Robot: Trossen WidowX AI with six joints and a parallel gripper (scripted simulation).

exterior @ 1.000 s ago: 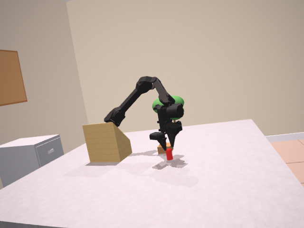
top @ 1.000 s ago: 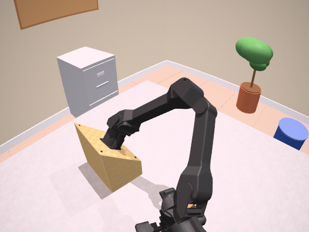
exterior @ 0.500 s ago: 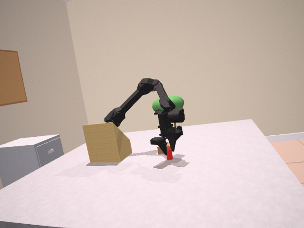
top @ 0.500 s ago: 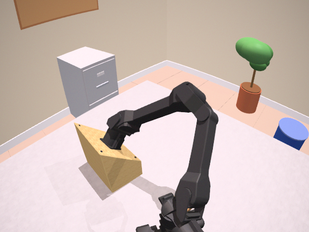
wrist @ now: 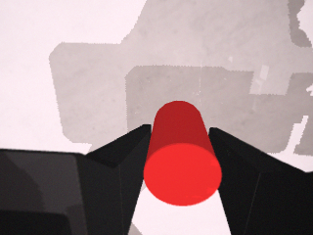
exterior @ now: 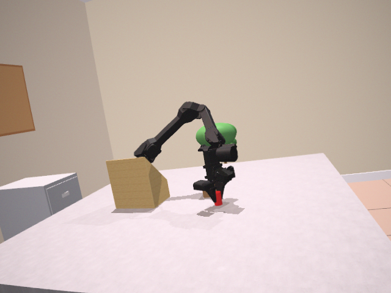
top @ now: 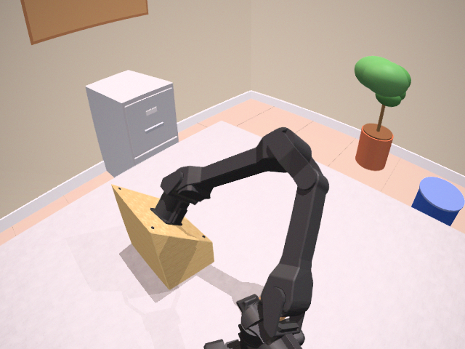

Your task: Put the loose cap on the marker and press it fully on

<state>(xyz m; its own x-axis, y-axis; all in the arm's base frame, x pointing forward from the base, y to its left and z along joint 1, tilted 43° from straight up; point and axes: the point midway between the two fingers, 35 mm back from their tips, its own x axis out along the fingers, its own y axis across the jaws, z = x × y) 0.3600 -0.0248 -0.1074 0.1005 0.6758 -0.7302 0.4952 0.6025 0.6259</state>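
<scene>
My gripper tip is now 50 mm past the holder block and 130 mm to the right of it. Round my gripper tip: red cap (10 mm above).
</scene>
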